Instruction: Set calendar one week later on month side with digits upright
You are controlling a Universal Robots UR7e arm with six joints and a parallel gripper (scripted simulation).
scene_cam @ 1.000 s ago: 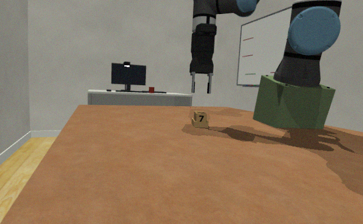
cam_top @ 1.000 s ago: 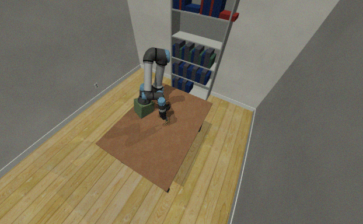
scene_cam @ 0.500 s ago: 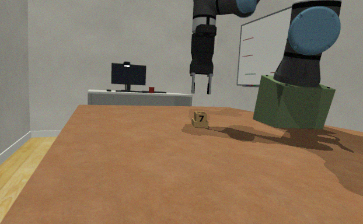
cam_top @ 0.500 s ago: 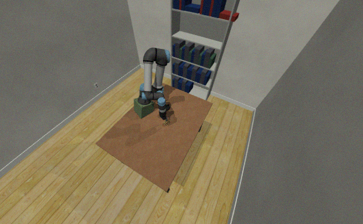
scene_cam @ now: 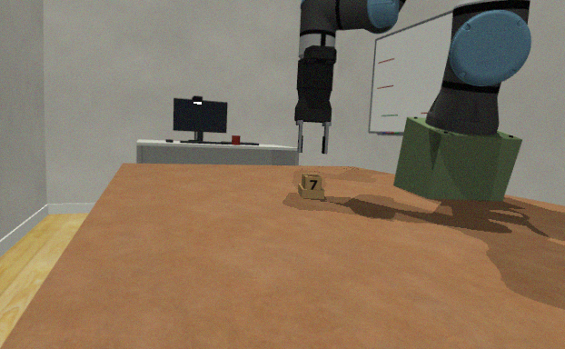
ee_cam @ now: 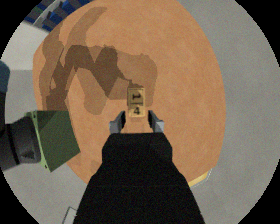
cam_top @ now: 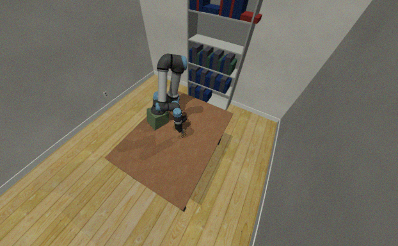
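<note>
The wooden tray is 90 mm below my hand, 20 mm to the left of it and 10 mm ahead of it.
</note>
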